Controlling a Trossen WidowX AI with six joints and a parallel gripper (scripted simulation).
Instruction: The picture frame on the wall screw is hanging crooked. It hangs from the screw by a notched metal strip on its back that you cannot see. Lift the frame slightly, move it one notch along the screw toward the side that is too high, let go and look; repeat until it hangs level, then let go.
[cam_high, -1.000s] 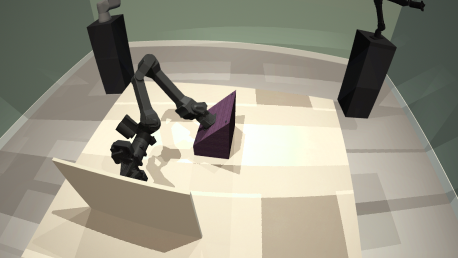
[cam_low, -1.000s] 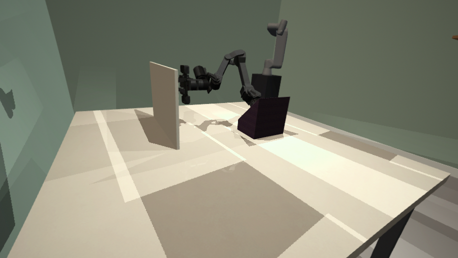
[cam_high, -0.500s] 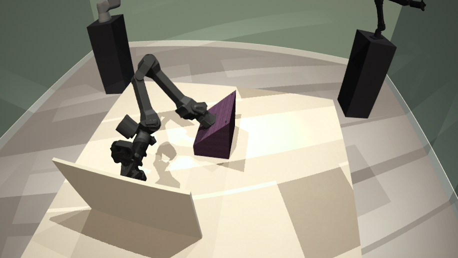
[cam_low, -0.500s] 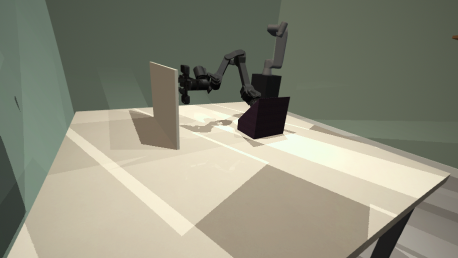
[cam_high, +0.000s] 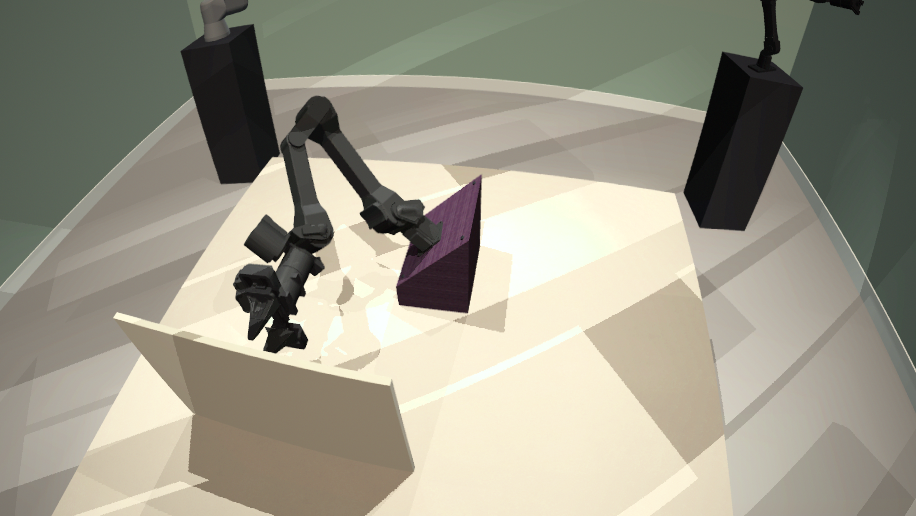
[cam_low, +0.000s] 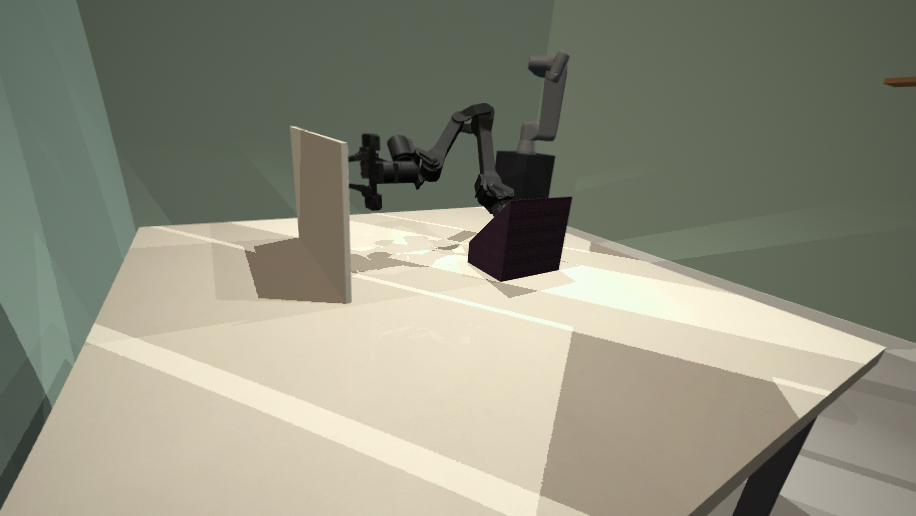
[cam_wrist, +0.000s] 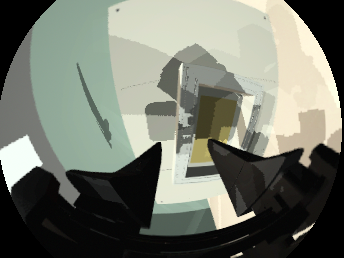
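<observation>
My gripper tip is 5 cm above the picture frame, 4 cm short of it and 1 cm to the right of it. From my gripper tip the other things lie so: wall panel (7 cm below, 5 cm ahead).
</observation>
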